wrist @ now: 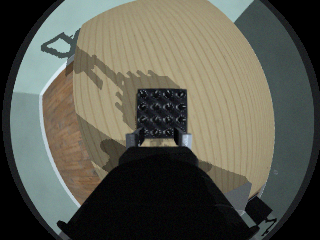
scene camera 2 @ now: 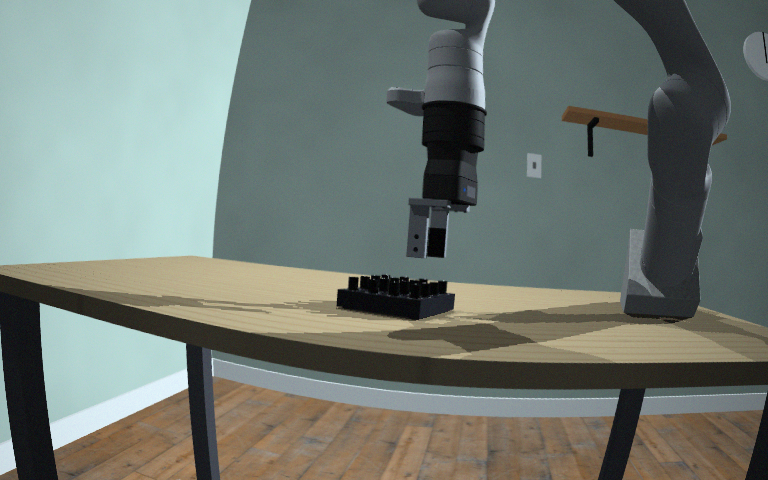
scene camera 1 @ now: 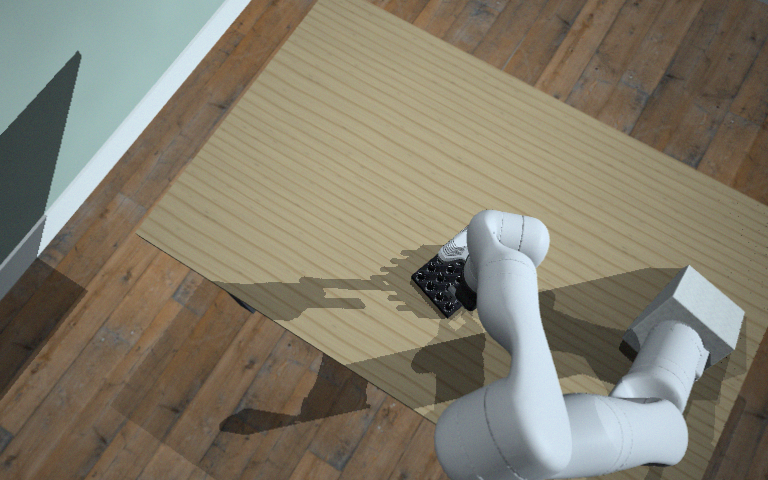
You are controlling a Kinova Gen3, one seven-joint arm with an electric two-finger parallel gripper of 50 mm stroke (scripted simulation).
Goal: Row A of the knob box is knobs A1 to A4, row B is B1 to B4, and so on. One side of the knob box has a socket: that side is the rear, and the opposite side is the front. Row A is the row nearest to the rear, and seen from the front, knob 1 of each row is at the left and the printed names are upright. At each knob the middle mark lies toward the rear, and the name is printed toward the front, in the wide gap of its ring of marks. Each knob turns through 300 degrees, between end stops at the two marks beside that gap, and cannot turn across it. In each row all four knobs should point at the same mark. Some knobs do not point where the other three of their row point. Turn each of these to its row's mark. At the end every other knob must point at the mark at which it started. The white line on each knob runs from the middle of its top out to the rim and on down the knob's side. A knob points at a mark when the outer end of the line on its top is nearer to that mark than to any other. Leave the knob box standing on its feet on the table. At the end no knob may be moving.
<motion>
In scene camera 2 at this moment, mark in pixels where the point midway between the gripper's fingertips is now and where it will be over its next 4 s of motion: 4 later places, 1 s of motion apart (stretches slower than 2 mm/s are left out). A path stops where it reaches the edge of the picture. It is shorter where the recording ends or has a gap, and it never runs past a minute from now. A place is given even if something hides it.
The gripper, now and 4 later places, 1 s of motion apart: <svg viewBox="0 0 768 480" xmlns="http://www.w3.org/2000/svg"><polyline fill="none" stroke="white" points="426,257 459,261 444,250 389,237 386,253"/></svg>
</motion>
